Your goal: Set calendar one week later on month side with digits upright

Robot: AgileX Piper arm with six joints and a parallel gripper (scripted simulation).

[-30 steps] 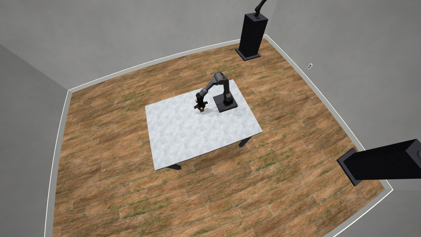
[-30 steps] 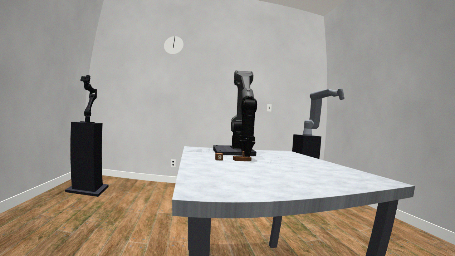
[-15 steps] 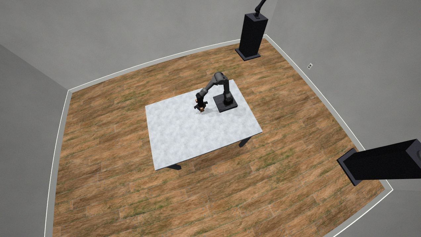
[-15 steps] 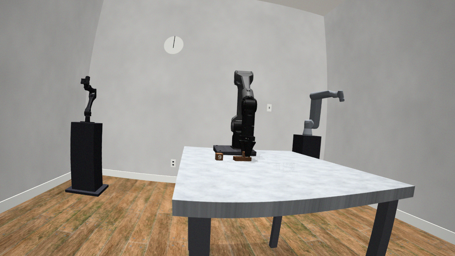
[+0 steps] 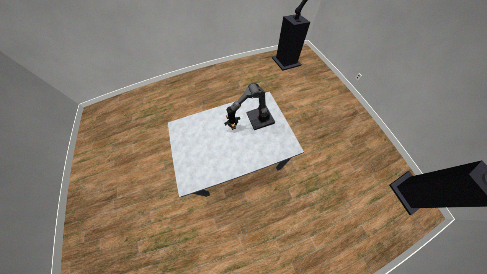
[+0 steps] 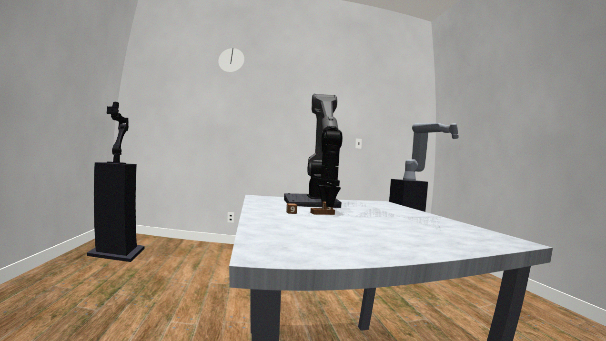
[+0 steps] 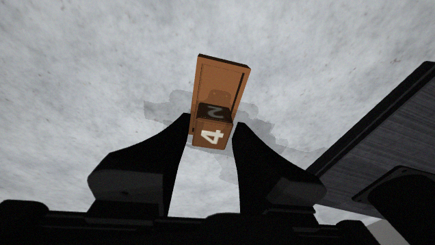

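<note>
The brown cube lies 1 cm below my hand. The rest, counted from my hand: tray: 2 cm to the right, 2 cm below.
</note>
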